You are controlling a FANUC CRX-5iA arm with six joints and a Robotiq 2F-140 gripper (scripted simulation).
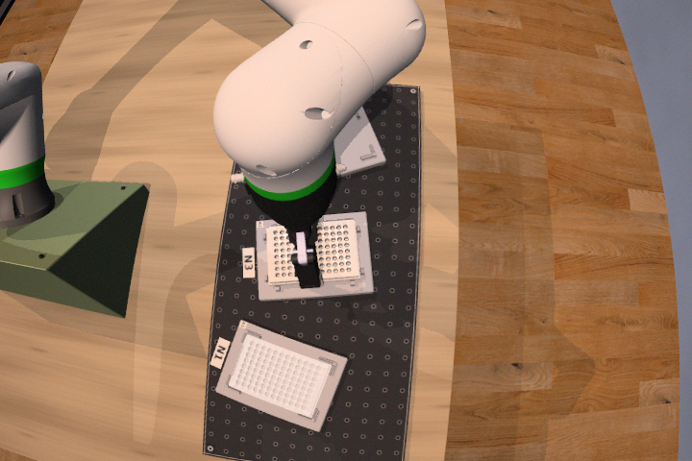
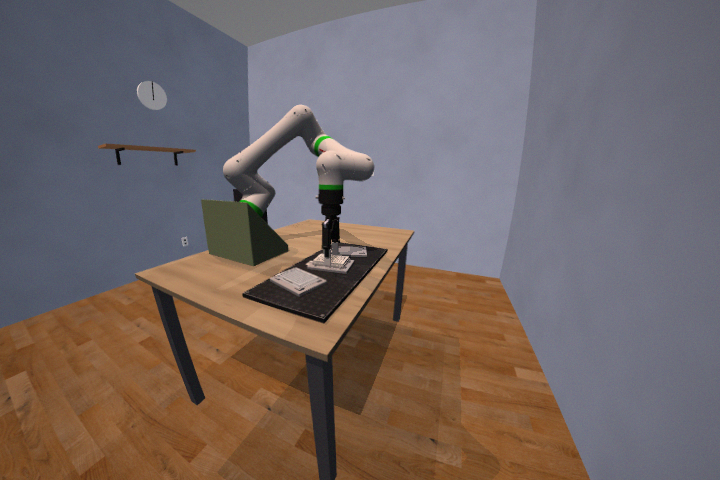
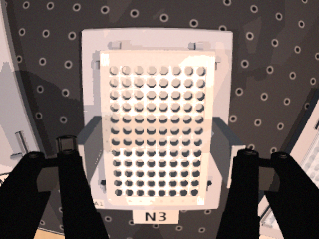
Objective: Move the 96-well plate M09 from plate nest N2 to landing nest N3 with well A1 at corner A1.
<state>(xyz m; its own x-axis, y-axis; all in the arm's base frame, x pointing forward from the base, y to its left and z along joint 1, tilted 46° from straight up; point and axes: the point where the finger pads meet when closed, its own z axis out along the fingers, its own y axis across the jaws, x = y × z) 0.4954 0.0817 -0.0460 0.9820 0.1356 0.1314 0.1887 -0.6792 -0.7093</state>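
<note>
My hand is 4 cm above the landing nest N3. Round my hand: A1 mark 8 cm behind, 4 cm to the left, 4 cm below; N3 label 10 cm behind, 2 cm to the right, 5 cm below; N2 label 10 cm behind, 14 cm to the left, 5 cm below.
</note>
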